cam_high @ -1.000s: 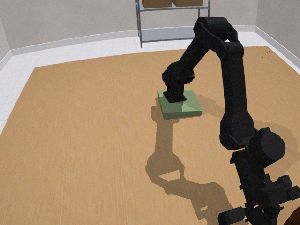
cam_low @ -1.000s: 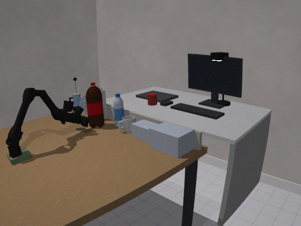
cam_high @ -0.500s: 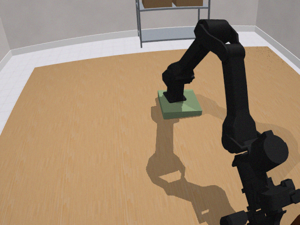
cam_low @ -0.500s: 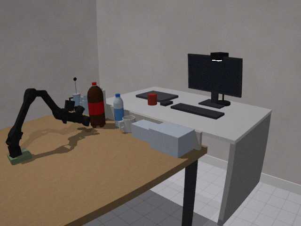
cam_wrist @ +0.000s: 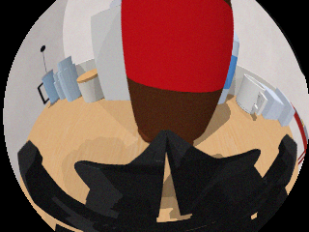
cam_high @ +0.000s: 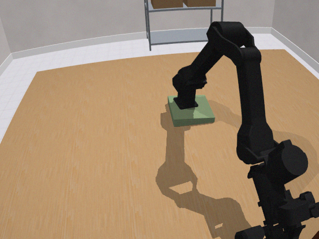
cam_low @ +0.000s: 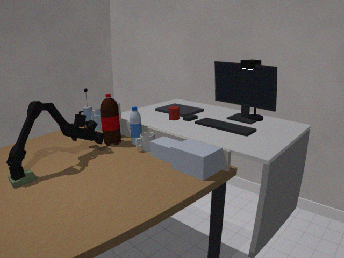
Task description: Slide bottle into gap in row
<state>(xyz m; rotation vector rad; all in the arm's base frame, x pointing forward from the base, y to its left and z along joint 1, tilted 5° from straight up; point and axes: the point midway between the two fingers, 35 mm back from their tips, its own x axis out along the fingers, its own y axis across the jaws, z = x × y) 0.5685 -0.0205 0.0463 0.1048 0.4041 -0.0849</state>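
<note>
The cola bottle lies 90 mm above my hand, 80 mm ahead of it and 20 mm to the right of it. Also, from my hand: water bottle: 160 mm to the right, 160 mm ahead, 40 mm above; then jar: 260 mm to the left, 240 mm ahead; then grey box: 620 mm to the right, 30 mm ahead, 10 mm below.
</note>
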